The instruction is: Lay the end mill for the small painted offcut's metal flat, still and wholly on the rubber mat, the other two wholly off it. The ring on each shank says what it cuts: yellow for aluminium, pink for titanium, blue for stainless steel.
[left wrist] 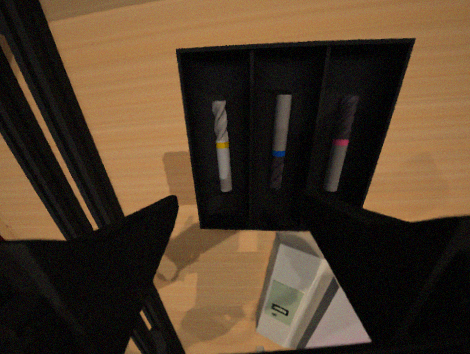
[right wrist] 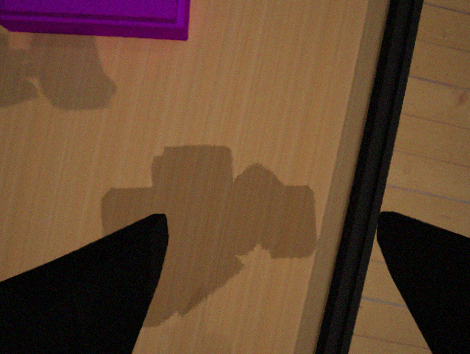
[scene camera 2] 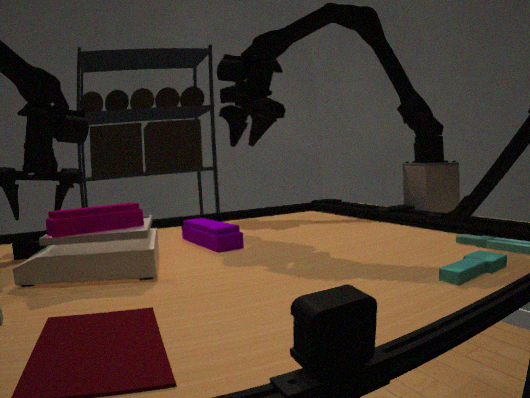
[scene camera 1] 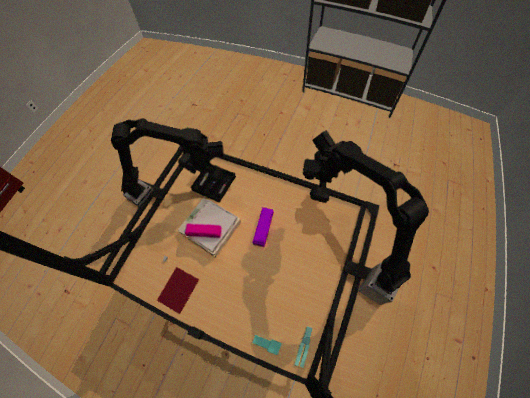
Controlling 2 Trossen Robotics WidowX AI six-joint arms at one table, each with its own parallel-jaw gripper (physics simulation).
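Frame: origin at the left arm's base, x right, y back, z down, level; millimetres.
Seen in the pictures: left gripper, between the fingertips: (left wrist: 237, 198) (scene camera 2: 36, 220) (scene camera 1: 202, 176); right gripper, between the fingertips: (right wrist: 271, 225) (scene camera 2: 241, 146) (scene camera 1: 311, 185); left arm's base, origin of its link: (scene camera 1: 136, 190); right arm's base, origin of its link: (scene camera 2: 430, 162) (scene camera 1: 386, 281).
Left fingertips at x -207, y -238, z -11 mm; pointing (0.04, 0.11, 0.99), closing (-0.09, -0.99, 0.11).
Pixels of each thing's top centre, then the offset from my left fingertips to it. Level surfaces: height alone.
- black tray, centre of its top: (left wrist: 281, 157) (scene camera 2: 55, 234) (scene camera 1: 212, 180) dy -32, dx -21, dz +33 mm
- yellow-ringed, centre of its top: (left wrist: 222, 151) dy +18, dx -18, dz +48 mm
- blue-ringed, centre of its top: (left wrist: 280, 147) dy -33, dx -26, dz +48 mm
- dark red mat, height of its surface: dz +59 mm
- painted magenta block, centre of its top: (scene camera 2: 93, 205) (scene camera 1: 201, 228) dy -160, dx +204, dz -34 mm
- painted purple block, centre of its top: (scene camera 2: 208, 222) (scene camera 1: 263, 224) dy -341, dx +50, dz +25 mm
- tiny grey piece, centre of its top: (scene camera 1: 164, 258) dy -66, dx +374, dz +49 mm
In the left wrist view, three end mills lie in separate compartments of a black tray (left wrist: 251, 100) (scene camera 1: 218, 197): yellow-ringed (left wrist: 223, 160) at left, blue-ringed (left wrist: 282, 120) in the middle, pink-ringed (left wrist: 337, 167) at right. The dark red mat (scene camera 1: 178, 290) (scene camera 2: 95, 352) lies flat and bears no end mill. A painted magenta block (scene camera 1: 203, 230) (scene camera 2: 95, 221) rests on the scale (scene camera 1: 220, 217) (scene camera 2: 100, 265) (left wrist: 285, 262); its display is unreadable. A painted purple block (scene camera 1: 263, 227) (scene camera 2: 212, 235) (right wrist: 95, 22) lies on the table. My left gripper (scene camera 2: 38, 214) (left wrist: 237, 198) is open near the tray. My right gripper (scene camera 2: 242, 145) (right wrist: 271, 225) is open above the table.
A tiny grey piece (scene camera 1: 165, 259) lies between scale and mat. Two teal pieces (scene camera 1: 267, 344) (scene camera 1: 302, 347) lie near the front right corner. A black frame (scene camera 1: 260, 173) (right wrist: 370, 150) borders the table. A shelf unit (scene camera 1: 357, 58) stands behind.
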